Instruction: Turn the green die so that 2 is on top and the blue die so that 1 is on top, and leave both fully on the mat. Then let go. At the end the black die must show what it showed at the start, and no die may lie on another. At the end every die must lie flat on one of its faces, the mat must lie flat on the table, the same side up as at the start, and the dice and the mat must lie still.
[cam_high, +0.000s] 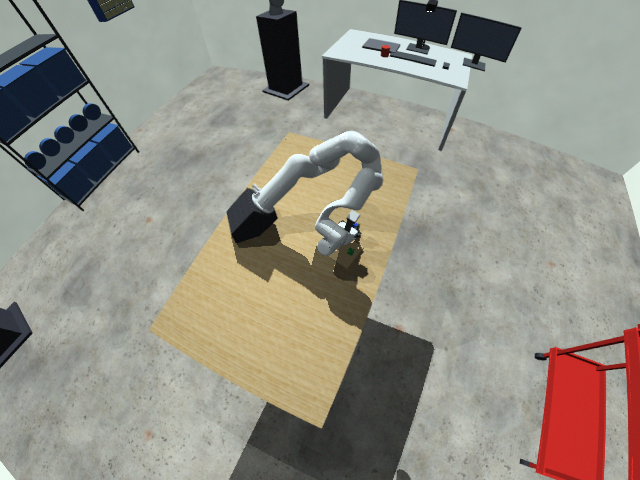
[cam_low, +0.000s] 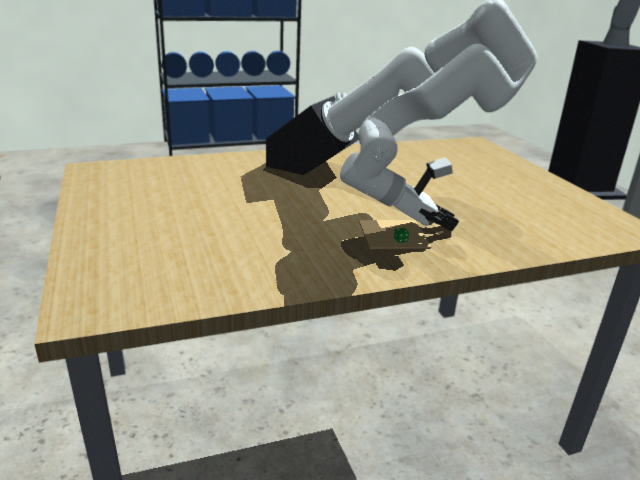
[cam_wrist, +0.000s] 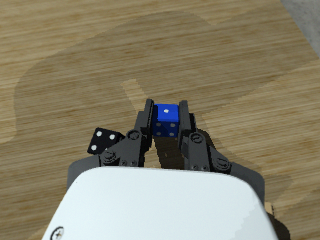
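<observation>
Now: hand 60 mm past the black die, 20 mm to the left of it and 10 mm above it. The rest, counted from my hand: tan mat: 20 mm ahead, 140 mm to the right, 20 mm below; blue die: 10 mm to the left, 10 mm below; green die: 60 mm ahead, 130 mm to the right, 10 mm below.
</observation>
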